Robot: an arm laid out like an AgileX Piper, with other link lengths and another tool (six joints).
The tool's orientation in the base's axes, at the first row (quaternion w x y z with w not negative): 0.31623, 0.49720, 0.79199, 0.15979
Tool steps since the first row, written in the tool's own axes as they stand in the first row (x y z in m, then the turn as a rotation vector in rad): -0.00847, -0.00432, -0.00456, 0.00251, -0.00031, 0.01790; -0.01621, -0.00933, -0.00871, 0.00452, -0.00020, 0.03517; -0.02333, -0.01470, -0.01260, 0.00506, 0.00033, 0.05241; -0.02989, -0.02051, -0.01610, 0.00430, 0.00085, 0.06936
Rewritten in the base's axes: -0.00339, -0.00921, 0.00386, 0.01083, 0.00099, -0.01444; -0.00720, -0.01811, 0.00677, 0.02169, 0.00177, -0.02800; -0.01128, -0.02664, 0.00907, 0.03326, 0.00143, -0.04079; -0.01557, -0.03490, 0.01064, 0.04503, -0.00005, -0.05293
